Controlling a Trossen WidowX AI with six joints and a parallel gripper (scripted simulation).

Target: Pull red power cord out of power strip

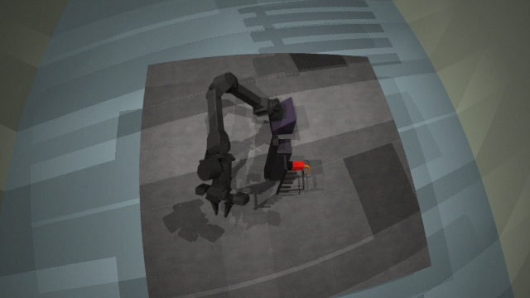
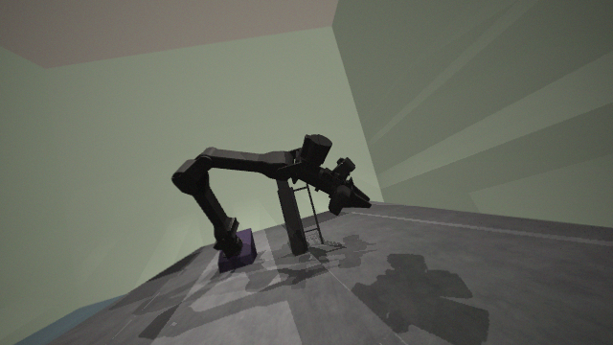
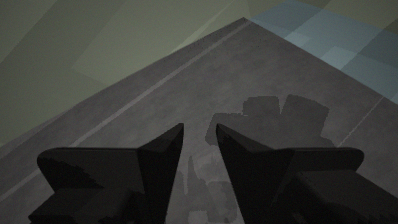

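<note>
Now: gripper tip 280 mm to the right of the red plug, 230 mm past it and 50 mm above it.
</note>
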